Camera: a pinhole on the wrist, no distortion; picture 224 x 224 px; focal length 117.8 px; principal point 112.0 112.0 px. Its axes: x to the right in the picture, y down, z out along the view. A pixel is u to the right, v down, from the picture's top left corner.
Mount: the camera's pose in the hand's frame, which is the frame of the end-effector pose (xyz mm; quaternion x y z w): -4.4 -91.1 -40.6 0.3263 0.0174 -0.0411 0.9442
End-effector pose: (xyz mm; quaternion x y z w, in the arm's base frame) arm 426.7 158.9 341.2 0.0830 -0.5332 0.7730 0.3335
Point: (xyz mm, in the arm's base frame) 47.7 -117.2 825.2
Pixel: 210 215
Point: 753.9 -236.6 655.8
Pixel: 50 122
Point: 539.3 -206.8 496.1
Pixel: 45 190
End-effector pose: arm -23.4 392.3 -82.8 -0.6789 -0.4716 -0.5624 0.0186
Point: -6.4 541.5 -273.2
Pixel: 78 147
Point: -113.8 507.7 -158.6
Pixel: 142 95
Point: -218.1 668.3 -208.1
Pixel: 165 45
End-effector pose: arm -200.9 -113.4 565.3 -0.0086 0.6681 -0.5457 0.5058
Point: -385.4 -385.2 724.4
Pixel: 183 67
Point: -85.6 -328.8 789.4
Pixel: 76 151
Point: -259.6 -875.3 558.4
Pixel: 202 150
